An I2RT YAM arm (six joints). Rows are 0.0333 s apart.
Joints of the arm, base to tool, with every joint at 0 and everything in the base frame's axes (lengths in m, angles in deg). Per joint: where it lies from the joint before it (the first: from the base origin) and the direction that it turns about. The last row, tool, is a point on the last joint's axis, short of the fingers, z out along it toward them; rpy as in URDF.
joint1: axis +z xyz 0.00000 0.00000 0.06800
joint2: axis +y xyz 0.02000 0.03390 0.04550
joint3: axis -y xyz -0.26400 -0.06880 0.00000
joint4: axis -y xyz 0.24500 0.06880 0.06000
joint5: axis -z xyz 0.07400 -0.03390 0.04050
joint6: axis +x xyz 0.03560 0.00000 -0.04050
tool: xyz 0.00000 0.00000 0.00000 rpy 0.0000 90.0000 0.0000
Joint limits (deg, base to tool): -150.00..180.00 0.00..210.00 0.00..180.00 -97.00..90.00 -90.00..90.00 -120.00..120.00
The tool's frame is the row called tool.
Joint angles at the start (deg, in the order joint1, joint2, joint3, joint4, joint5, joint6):
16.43 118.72 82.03 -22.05 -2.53 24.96
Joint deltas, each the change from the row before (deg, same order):
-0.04 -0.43 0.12 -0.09 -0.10 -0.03
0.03 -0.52 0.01 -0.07 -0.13 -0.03
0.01 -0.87 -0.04 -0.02 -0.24 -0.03
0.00 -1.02 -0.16 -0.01 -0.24 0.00
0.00 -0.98 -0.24 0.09 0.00 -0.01
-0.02 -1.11 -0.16 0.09 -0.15 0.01
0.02 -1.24 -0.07 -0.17 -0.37 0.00
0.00 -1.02 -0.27 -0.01 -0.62 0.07
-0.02 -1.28 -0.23 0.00 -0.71 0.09
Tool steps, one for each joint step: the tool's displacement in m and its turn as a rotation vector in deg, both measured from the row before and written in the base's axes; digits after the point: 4 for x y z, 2 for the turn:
0.0000 -0.0002 0.0036 0.20 -0.42 0.04
-0.0006 0.0002 0.0038 0.22 -0.42 0.12
-0.0010 0.0000 0.0061 0.41 -0.73 0.16
-0.0015 -0.0003 0.0065 0.43 -0.76 0.13
-0.0016 -0.0005 0.0059 0.23 -0.80 0.01
-0.0016 -0.0005 0.0072 0.42 -0.96 0.06
-0.0022 -0.0002 0.0083 0.57 -0.87 0.24
-0.0023 -0.0003 0.0058 0.72 -0.55 0.32
-0.0026 -0.0005 0.0078 0.88 -0.83 0.35

